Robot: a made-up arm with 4 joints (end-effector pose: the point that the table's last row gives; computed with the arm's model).
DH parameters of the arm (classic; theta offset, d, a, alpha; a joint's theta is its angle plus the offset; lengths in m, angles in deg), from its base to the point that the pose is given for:
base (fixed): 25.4 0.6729 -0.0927 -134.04
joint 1: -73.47 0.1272 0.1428 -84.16
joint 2: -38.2 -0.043 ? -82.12
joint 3: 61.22 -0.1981 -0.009 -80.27
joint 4: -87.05 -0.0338 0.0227 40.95
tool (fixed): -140.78 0.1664 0 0
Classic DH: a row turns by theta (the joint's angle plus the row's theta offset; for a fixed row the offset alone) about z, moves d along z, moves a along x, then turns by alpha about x.
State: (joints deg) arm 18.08 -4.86 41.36 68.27
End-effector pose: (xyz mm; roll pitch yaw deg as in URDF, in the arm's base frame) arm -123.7 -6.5 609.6 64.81 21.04 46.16
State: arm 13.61 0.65 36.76 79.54
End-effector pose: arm -151.0 -8.8 610.2 60.76 6.57 41.98
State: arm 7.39 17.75 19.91 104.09
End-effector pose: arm -233.4 10.5 592.2 58.41 -18.80 23.45
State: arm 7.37 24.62 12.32 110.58
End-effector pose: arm -260.8 32.4 589.6 59.43 -21.55 13.61
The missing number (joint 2, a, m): -0.0885
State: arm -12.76 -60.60 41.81 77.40
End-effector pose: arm -106.7 -12.2 769.4 6.07 29.75 64.03
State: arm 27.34 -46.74 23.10 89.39
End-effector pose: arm -104.1 -9.6 755.7 15.10 33.20 34.17
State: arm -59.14 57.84 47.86 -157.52
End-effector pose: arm -300.1 121.6 328.0 -153.62 -5.80 -99.62
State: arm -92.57 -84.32 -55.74 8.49
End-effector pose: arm -175.0 -239.2 712.4 85.60 -52.53 -23.23
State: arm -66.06 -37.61 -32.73 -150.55
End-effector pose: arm -88.9 -139.8 449.3 -128.51 20.04 141.85
